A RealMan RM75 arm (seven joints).
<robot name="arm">
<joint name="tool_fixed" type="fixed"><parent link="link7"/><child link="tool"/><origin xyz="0 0 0" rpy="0 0 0"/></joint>
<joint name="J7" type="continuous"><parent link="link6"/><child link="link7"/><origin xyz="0 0 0.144" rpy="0 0 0"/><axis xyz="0 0 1"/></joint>
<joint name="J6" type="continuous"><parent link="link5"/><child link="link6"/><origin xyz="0 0 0" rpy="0 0 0"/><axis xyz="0 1 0"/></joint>
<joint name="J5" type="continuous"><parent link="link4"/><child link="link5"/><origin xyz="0 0 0.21" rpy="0 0 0"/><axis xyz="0 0 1"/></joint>
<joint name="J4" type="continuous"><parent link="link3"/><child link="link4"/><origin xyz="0 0 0" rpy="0 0 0"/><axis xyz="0 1 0"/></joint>
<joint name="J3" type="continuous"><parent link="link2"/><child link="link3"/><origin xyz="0 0 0.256" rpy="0 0 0"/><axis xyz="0 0 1"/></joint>
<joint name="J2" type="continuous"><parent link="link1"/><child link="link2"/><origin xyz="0 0 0" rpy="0 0 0"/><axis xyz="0 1 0"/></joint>
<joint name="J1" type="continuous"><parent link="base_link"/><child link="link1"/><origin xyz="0 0 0.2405" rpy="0 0 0"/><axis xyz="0 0 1"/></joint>
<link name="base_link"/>
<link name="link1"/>
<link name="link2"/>
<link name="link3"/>
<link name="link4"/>
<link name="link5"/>
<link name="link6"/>
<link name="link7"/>
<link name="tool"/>
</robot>
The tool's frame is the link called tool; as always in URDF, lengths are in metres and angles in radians. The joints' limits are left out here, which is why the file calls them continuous.
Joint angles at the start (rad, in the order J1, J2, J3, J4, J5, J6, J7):
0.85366, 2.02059, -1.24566, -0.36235, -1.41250, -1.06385, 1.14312
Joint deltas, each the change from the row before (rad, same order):
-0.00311, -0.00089, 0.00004, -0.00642, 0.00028, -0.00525, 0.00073
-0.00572, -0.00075, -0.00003, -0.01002, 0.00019, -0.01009, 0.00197
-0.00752, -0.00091, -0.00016, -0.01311, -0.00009, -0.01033, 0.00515
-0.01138, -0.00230, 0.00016, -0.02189, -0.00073, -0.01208, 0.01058
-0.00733, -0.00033, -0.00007, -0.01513, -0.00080, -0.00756, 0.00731
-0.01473, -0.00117, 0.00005, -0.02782, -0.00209, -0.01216, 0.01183
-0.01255, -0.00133, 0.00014, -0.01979, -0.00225, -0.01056, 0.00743
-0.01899, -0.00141, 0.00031, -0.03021, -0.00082, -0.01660, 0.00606
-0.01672, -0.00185, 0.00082, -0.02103, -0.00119, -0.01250, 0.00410
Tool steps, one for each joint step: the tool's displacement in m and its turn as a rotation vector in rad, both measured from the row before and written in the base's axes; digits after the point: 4 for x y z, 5 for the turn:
-0.0005, -0.0002, 0.0011, 0.00010, 0.00298, 0.00457
-0.0006, -0.0009, 0.0014, -0.00214, 0.00589, 0.00678
-0.0005, -0.0009, 0.0018, -0.00210, 0.00700, 0.00531
-0.0007, -0.0007, 0.0035, -0.00016, 0.00916, 0.00561
-0.0008, -0.0006, 0.0019, -0.00076, 0.00627, 0.00419
-0.0007, -0.0012, 0.0037, 0.00072, 0.00897, 0.00694
0.0004, -0.0014, 0.0028, -0.00032, 0.00547, 0.00497
0.0002, -0.0023, 0.0042, 0.00178, 0.00887, 0.01172
0.0017, -0.0022, 0.0033, 0.00137, 0.00527, 0.00526

